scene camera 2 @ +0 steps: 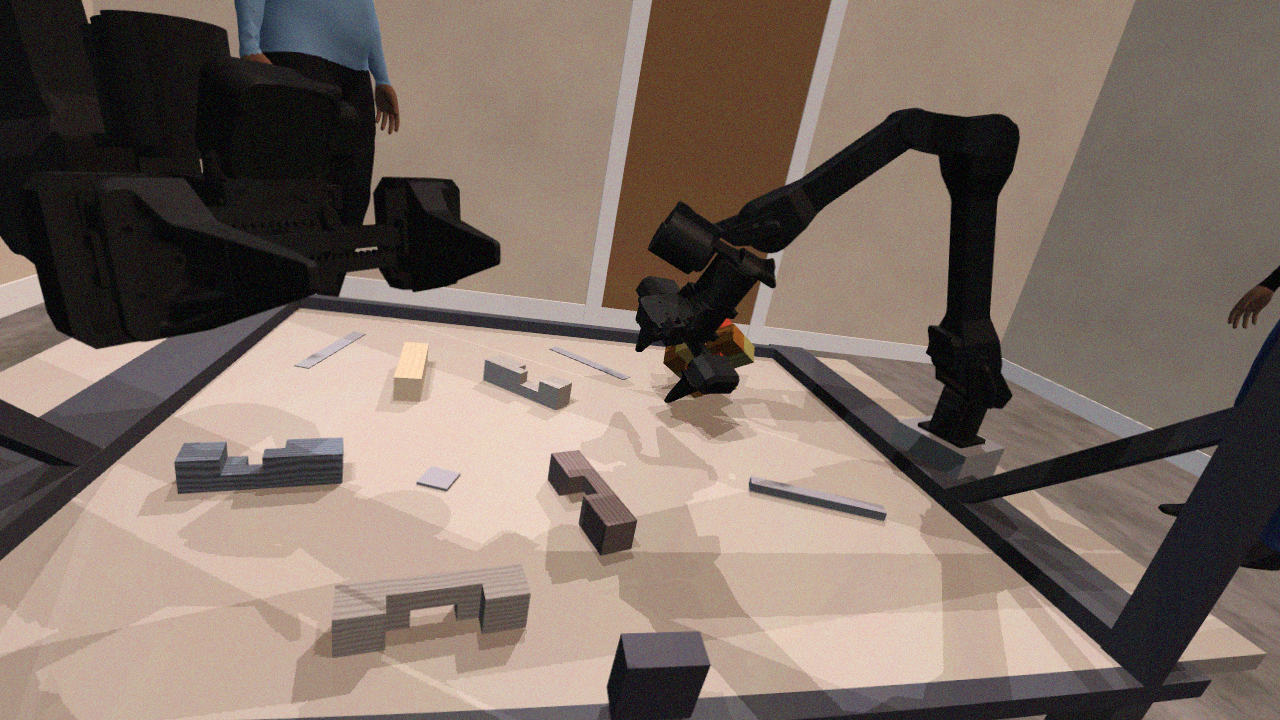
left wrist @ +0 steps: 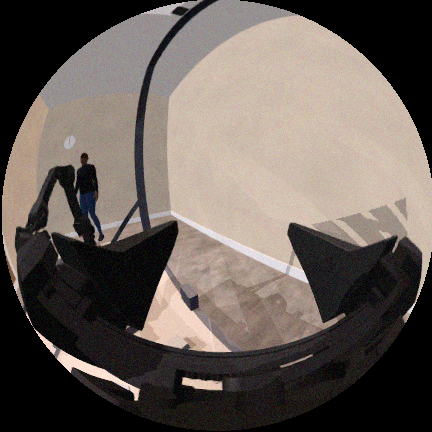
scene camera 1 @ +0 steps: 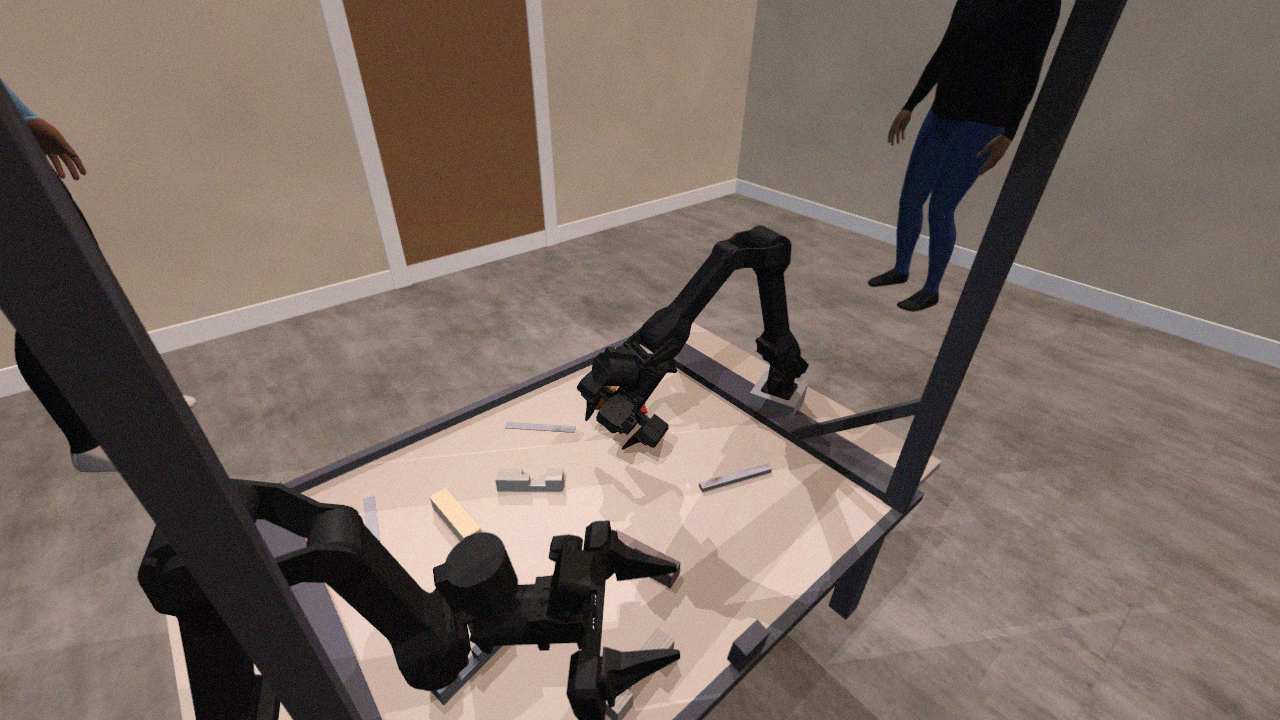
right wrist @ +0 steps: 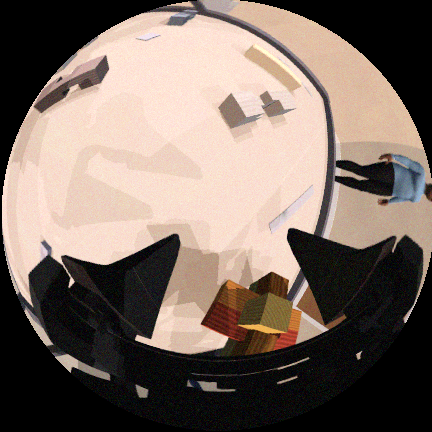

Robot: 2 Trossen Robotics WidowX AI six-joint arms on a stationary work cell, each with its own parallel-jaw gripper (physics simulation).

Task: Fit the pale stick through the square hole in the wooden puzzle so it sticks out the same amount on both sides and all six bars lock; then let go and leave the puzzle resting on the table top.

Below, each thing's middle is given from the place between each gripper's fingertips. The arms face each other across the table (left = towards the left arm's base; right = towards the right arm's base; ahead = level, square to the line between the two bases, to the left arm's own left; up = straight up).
My left hand is 48 cm short of the pale stick (scene camera 2: 409, 377), 1 cm to the right of it and 25 cm above it.
Now: the pale stick 31 cm to the left of my right hand, 5 cm ahead of it and 3 cm below it.
